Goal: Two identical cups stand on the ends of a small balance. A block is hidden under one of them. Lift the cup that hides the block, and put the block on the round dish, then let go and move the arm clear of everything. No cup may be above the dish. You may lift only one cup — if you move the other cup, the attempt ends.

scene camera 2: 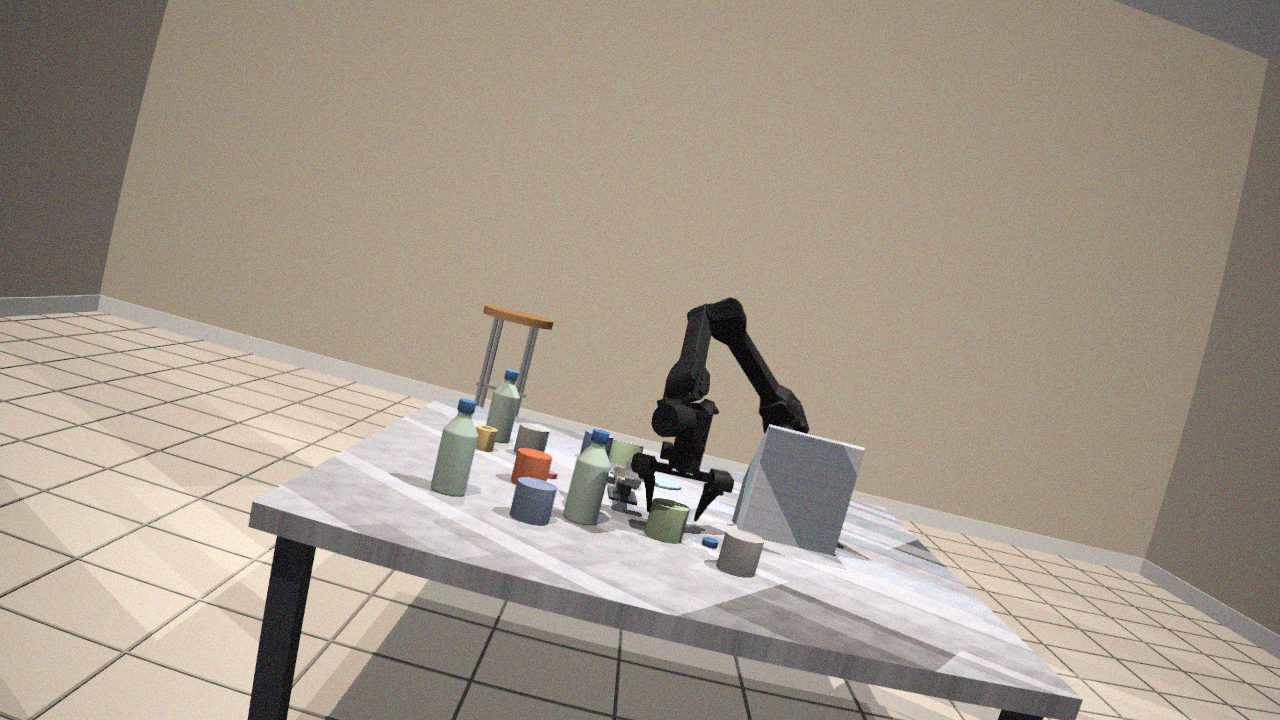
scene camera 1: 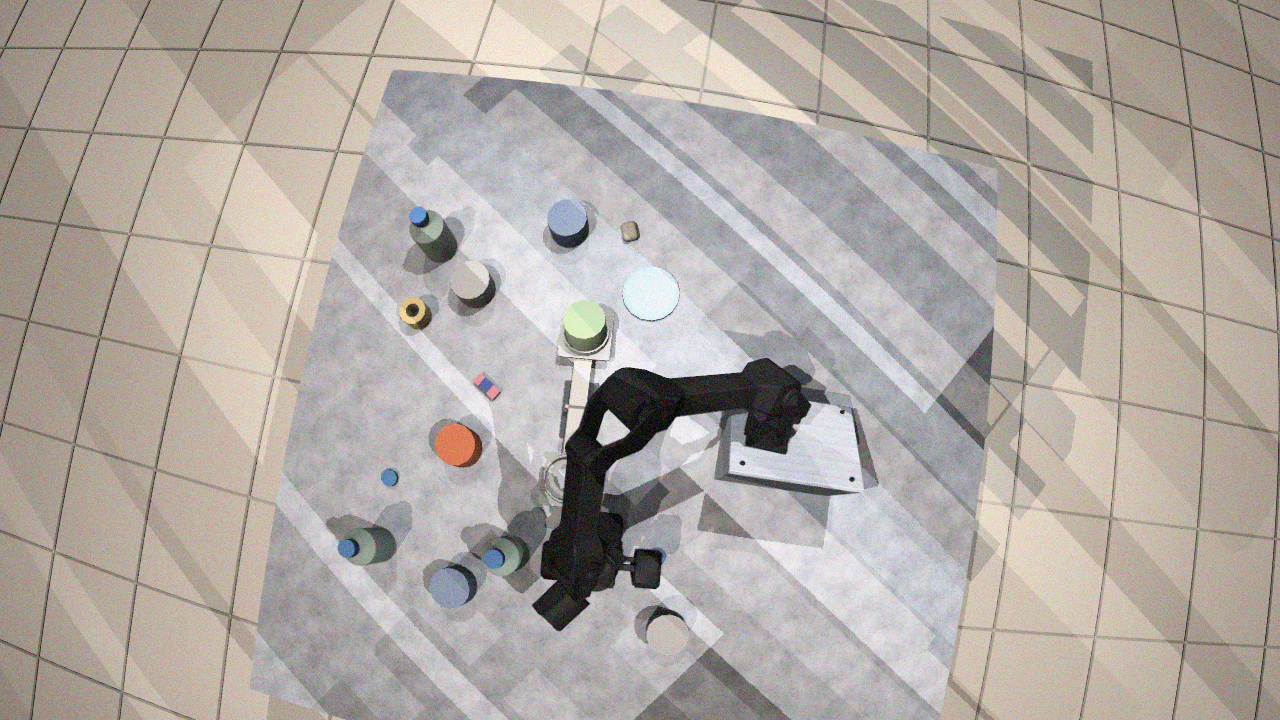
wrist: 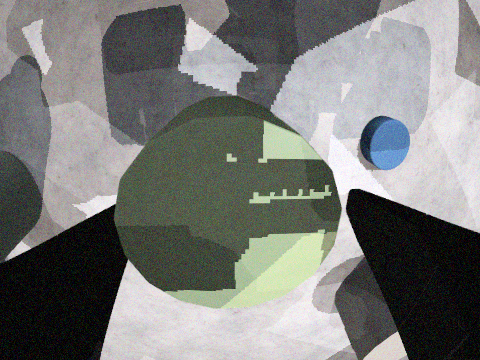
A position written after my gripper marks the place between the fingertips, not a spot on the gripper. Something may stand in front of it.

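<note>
Scene camera 1 gives me an orange cylinder (scene camera 1: 456,445), a yellow ring (scene camera 1: 410,306), a balance (scene camera 1: 550,494) and a light blue round dish (scene camera 1: 650,293). My gripper is there as well, in scene camera 1 (scene camera 1: 604,560), open and holding nothing. The orange cylinder appears again in scene camera 2 (scene camera 2: 532,463), where I also find a grey cylinder (scene camera 2: 740,552), another grey cylinder (scene camera 2: 531,436) and my gripper (scene camera 2: 671,516). A blue cap (wrist: 384,142) is visible from the wrist, and my gripper appears in the wrist view (wrist: 242,206) too. The orange cylinder is out of frame in the wrist view, and the yellow ring is out of frame in the wrist view as well.
</note>
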